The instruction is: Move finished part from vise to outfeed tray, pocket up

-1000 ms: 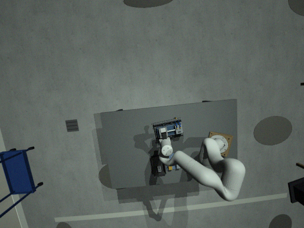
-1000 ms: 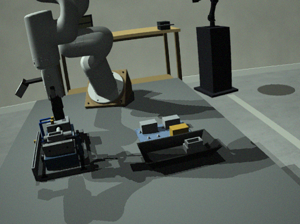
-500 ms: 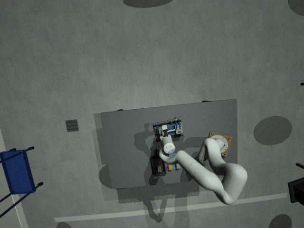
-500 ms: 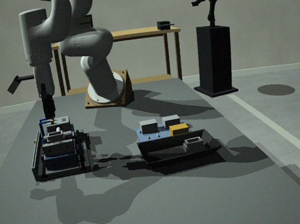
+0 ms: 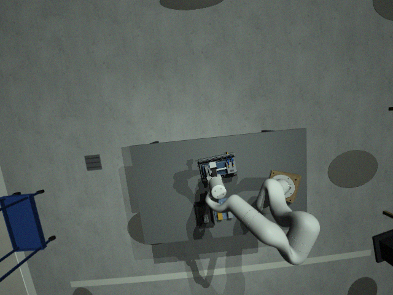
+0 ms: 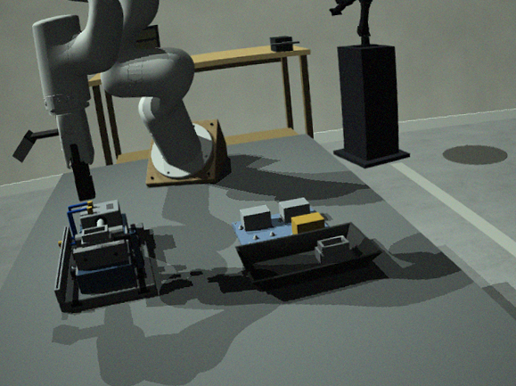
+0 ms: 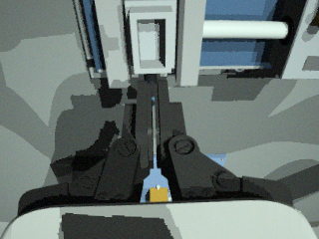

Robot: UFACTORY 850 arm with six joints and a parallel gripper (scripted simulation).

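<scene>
Now: hand 80 mm past the white screw rod, 10 mm to the right of it and 120 mm above it. Also, from my hand: yellow block: 50 mm ahead, 420 mm to the left, 170 mm below; blue plate: 380 mm to the left, 200 mm below.
</scene>
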